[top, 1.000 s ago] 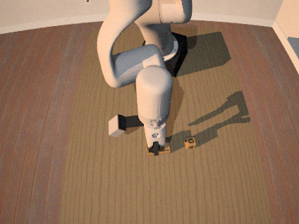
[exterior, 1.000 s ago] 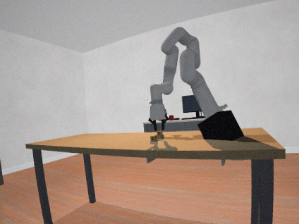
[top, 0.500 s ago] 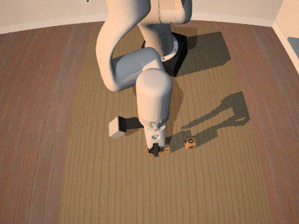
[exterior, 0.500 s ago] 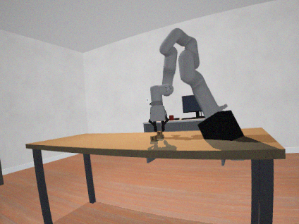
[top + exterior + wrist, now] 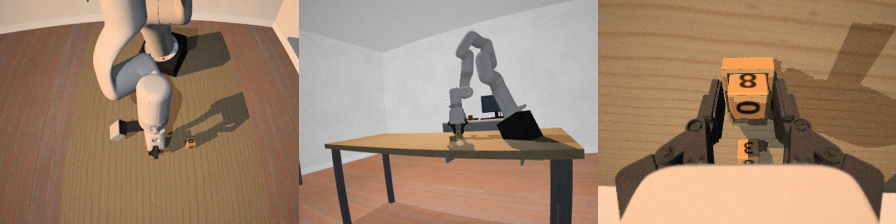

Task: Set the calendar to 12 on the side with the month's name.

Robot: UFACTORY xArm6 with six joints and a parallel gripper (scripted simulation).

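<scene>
Now: hand 3 cm above the tray and 2 cm to the right of it. Round my hand: number cube: 12 cm to the left, 3 cm below.
</scene>
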